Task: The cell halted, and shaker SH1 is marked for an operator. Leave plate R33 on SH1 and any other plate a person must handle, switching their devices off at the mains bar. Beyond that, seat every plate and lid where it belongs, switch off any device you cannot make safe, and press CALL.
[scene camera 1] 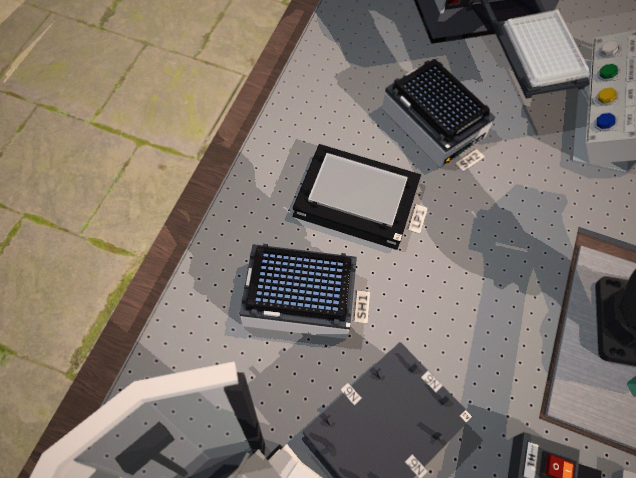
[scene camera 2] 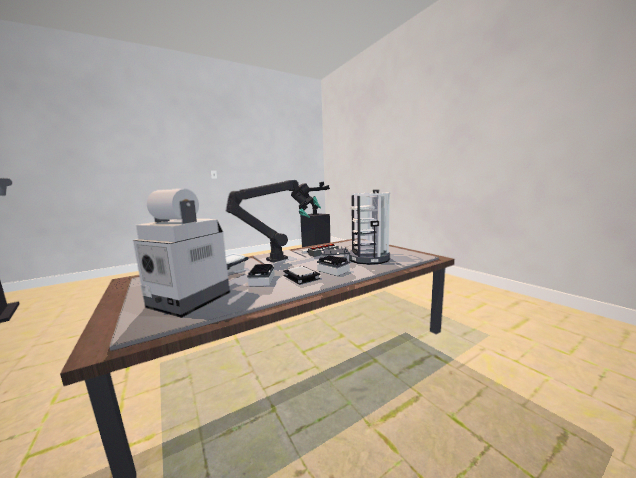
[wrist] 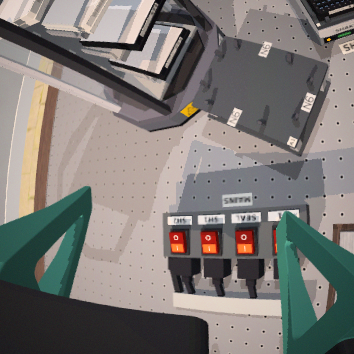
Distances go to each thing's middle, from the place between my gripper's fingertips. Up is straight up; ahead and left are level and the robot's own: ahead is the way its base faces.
I see my gripper 300 mm short of the plate hotel [scene camera 1: 206, 415], 160 mm to the right of it and 80 mm above it. Round my hand: grey lid [scene camera 1: 374, 194] (330 mm to the right, 250 mm below, 250 mm ahead).
